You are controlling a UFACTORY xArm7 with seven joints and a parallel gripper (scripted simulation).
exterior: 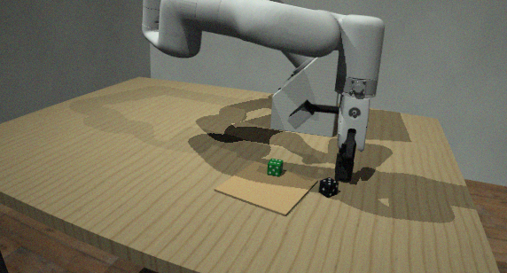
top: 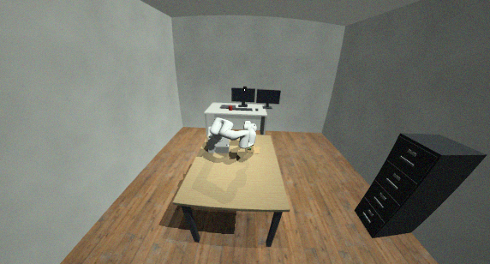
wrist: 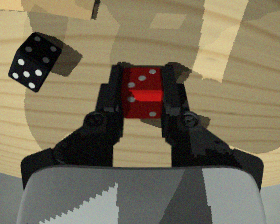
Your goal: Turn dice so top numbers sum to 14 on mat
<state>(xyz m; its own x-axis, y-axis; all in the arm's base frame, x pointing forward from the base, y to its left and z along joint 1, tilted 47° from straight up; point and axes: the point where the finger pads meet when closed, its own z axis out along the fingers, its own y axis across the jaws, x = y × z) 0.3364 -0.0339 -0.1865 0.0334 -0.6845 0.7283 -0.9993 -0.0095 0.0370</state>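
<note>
The tan mat lies 80 mm ahead of my hand, 130 mm to the right of it and 20 mm below it. Also, from my hand: red die: 10 mm below; green die: 30 mm ahead, 130 mm to the right, 10 mm below; black die: 70 mm ahead, 20 mm to the right, 10 mm below.
</note>
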